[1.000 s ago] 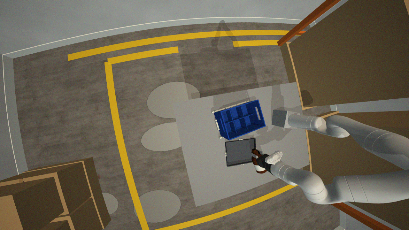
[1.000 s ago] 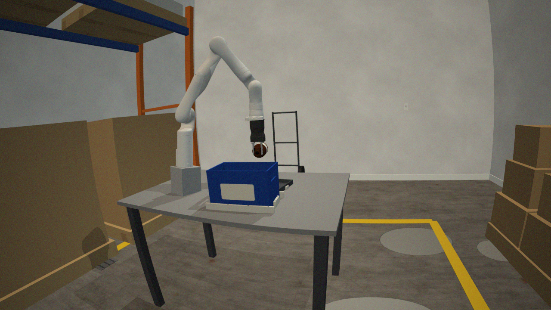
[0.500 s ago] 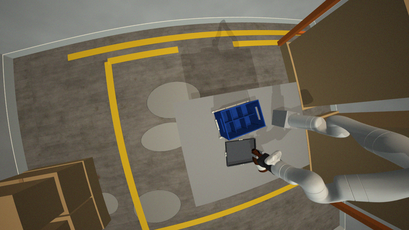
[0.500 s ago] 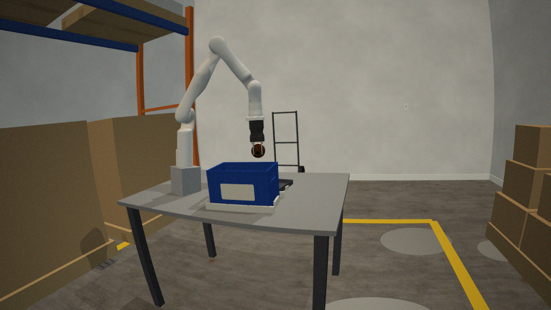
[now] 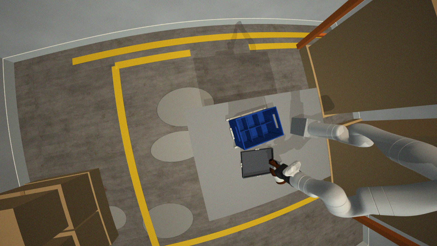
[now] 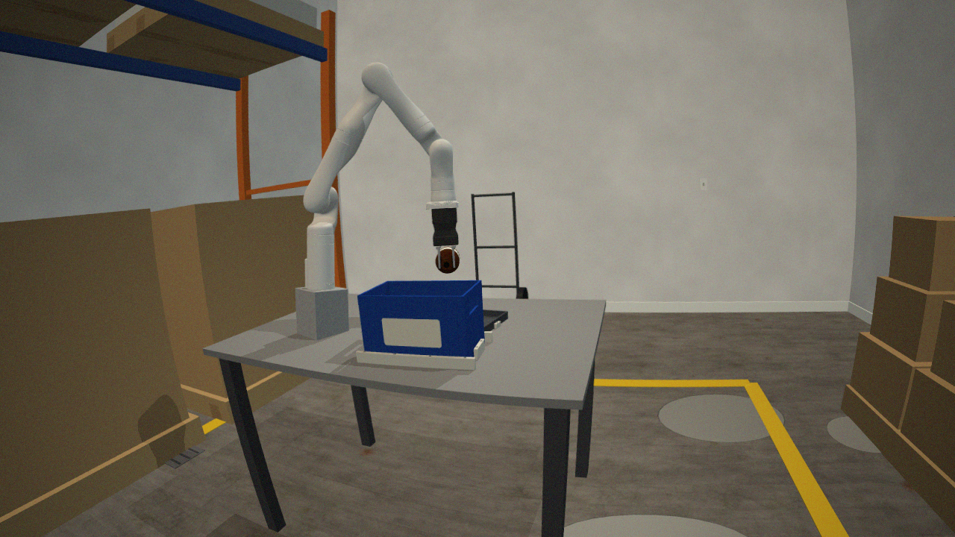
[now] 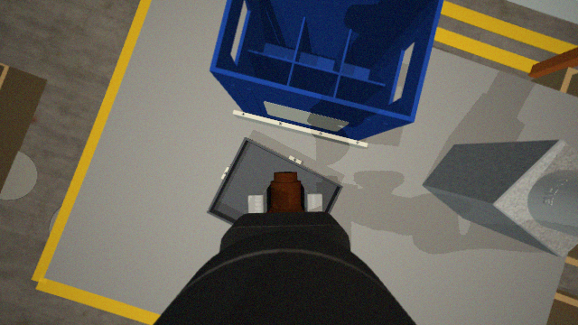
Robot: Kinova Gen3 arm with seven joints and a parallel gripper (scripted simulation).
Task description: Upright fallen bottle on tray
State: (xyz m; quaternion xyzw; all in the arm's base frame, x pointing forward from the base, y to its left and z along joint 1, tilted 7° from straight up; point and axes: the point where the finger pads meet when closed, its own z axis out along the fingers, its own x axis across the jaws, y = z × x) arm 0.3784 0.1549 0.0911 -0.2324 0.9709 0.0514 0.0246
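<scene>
Right now the brown bottle is 20 mm behind my hand, 40 mm to the left of it and 10 mm below it. Round my hand: dark grey tray (50 mm to the left, 190 mm below); blue crate (40 mm ahead, 210 mm to the right, 120 mm below).
</scene>
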